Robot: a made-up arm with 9 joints. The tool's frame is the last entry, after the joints.
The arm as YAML. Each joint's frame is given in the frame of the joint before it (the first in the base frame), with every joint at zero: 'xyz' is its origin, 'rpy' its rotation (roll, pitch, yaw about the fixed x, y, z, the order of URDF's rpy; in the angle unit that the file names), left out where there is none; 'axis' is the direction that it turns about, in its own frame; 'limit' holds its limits. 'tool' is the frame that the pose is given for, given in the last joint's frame.
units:
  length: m
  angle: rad
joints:
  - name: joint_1
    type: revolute
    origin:
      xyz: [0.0, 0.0, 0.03]
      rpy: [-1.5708, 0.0, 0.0]
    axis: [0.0, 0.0, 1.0]
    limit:
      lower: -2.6
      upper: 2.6
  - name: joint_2
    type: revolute
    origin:
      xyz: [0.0, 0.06, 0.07]
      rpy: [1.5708, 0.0, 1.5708]
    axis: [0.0, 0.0, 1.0]
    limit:
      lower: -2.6
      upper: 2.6
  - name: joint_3
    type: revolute
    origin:
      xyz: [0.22, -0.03, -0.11]
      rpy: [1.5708, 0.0, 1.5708]
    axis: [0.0, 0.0, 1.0]
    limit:
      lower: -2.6
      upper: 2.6
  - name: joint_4
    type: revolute
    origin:
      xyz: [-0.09, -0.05, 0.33]
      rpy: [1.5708, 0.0, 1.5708]
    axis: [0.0, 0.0, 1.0]
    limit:
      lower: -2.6
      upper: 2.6
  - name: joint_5
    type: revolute
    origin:
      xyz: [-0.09, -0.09, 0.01]
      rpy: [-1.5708, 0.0, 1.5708]
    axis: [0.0, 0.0, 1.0]
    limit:
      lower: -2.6
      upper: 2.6
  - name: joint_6
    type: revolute
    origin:
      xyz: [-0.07, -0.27, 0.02]
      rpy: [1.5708, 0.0, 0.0]
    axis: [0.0, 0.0, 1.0]
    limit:
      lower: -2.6
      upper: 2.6
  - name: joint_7
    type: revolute
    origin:
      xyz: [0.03, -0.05, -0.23]
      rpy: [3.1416, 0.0, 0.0]
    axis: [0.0, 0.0, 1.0]
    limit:
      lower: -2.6
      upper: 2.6
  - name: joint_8
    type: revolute
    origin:
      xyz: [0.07, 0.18, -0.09]
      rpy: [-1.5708, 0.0, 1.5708]
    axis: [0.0, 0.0, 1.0]
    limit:
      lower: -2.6
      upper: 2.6
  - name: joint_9
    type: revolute
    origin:
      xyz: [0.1, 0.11, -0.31]
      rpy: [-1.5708, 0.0, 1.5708]
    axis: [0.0, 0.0, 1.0]
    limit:
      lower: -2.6
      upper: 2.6
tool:
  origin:
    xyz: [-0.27, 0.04, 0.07]
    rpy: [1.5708, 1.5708, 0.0]
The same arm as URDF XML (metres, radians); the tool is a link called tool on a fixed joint. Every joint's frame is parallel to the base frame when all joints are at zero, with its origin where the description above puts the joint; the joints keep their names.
<robot name="arm">
<link name="base"/>
<link name="link1"/>
<link name="link2"/>
<link name="link3"/>
<link name="link4"/>
<link name="link5"/>
<link name="link6"/>
<link name="link7"/>
<link name="link8"/>
<link name="link9"/>
<link name="tool"/>
<joint name="joint_1" type="revolute"><parent link="base"/><child link="link1"/><origin xyz="0 0 0.03" rpy="0 0 0"/><axis xyz="0 1 0"/><limit lower="-2.6" upper="2.6"/></joint>
<joint name="joint_2" type="revolute"><parent link="link1"/><child link="link2"/><origin xyz="0 0.07 -0.06" rpy="0 0 0"/><axis xyz="1 0 0"/><limit lower="-2.6" upper="2.6"/></joint>
<joint name="joint_3" type="revolute"><parent link="link2"/><child link="link3"/><origin xyz="-0.11 -0.03 -0.22" rpy="0 0 0"/><axis xyz="0 0 -1"/><limit lower="-2.6" upper="2.6"/></joint>
<joint name="joint_4" type="revolute"><parent link="link3"/><child link="link4"/><origin xyz="-0.05 -0.09 -0.33" rpy="0 0 0"/><axis xyz="0 1 0"/><limit lower="-2.6" upper="2.6"/></joint>
<joint name="joint_5" type="revolute"><parent link="link4"/><child link="link5"/><origin xyz="-0.09 0.01 0.09" rpy="0 0 0"/><axis xyz="-1 0 0"/><limit lower="-2.6" upper="2.6"/></joint>
<joint name="joint_6" type="revolute"><parent link="link5"/><child link="link6"/><origin xyz="-0.02 0.27 0.07" rpy="0 0 0"/><axis xyz="0 1 0"/><limit lower="-2.6" upper="2.6"/></joint>
<joint name="joint_7" type="revolute"><parent link="link6"/><child link="link7"/><origin xyz="0.05 -0.23 -0.03" rpy="0 0 0"/><axis xyz="0 -1 0"/><limit lower="-2.6" upper="2.6"/></joint>
<joint name="joint_8" type="revolute"><parent link="link7"/><child link="link8"/><origin xyz="0.18 0.09 -0.07" rpy="0 0 0"/><axis xyz="0 0 1"/><limit lower="-2.6" upper="2.6"/></joint>
<joint name="joint_9" type="revolute"><parent link="link8"/><child link="link9"/><origin xyz="0.1 0.11 -0.31" rpy="0 0 0"/><axis xyz="-1 0 0"/><limit lower="-2.6" upper="2.6"/></joint>
<joint name="tool_joint" type="fixed"><parent link="link9"/><child link="tool"/><origin xyz="-0.07 -0.27 -0.04" rpy="0 0 0"/></joint>
</robot>

